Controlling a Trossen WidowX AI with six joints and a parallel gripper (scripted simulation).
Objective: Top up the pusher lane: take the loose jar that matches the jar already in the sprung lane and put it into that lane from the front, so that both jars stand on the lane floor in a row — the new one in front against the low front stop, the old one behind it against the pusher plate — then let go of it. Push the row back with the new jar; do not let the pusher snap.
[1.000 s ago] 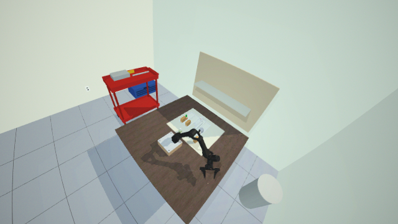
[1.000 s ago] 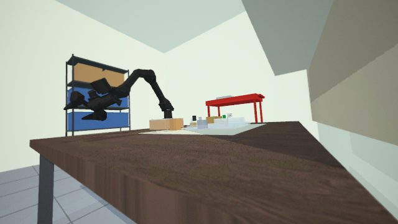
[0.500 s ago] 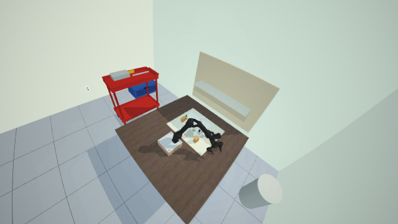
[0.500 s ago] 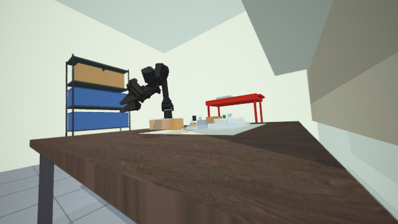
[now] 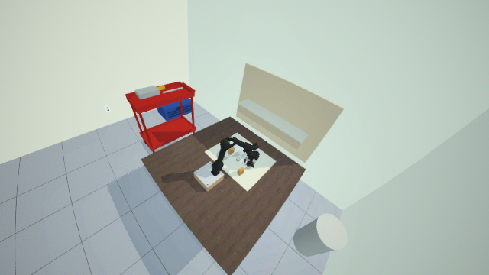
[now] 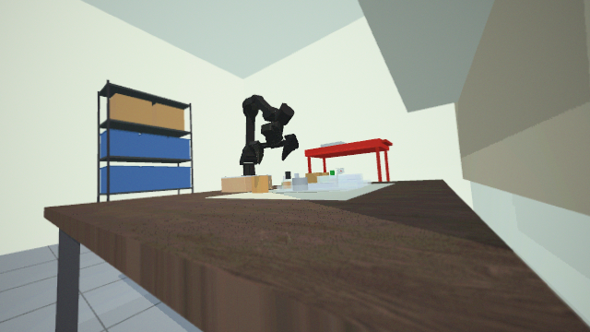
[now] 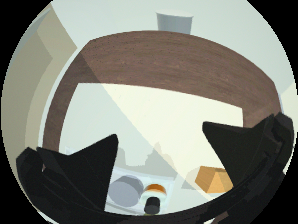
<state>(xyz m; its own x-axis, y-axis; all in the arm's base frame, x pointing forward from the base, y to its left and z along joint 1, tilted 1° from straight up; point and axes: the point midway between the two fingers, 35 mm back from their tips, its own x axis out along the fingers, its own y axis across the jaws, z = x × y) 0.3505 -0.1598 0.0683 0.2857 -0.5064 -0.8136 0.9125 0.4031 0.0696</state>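
My gripper tip is 120 mm to the right of the grey cylinder, 90 mm above it and 30 mm short of it. From my gripper tip the other things lie so: clear sprung lane: 240 mm to the left, 100 mm below, 100 mm ahead.
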